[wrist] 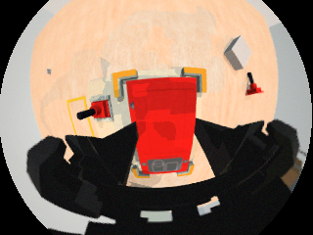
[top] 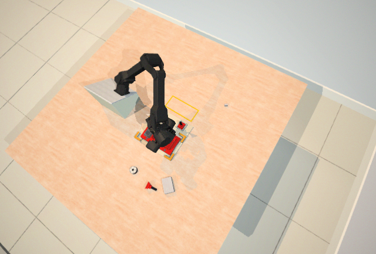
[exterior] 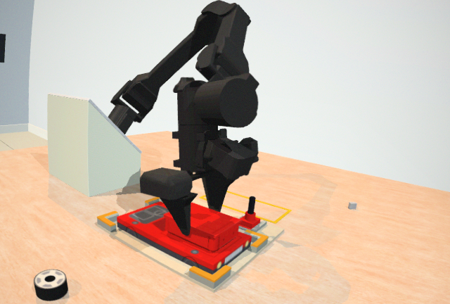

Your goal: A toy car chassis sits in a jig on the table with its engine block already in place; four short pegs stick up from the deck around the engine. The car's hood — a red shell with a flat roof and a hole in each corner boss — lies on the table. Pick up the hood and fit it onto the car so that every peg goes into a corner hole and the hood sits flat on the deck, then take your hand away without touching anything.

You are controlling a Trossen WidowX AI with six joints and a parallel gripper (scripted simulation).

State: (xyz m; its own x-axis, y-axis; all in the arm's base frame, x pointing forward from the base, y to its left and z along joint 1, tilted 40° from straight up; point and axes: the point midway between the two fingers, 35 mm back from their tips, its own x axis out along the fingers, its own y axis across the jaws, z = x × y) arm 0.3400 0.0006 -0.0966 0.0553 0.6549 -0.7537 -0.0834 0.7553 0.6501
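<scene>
Now: gripper tip 1 cm below the red hood. Also, from my gripper tip: wheel (5 cm behind, 22 cm to the right, 3 cm below); white engine block (2 cm below).
</scene>
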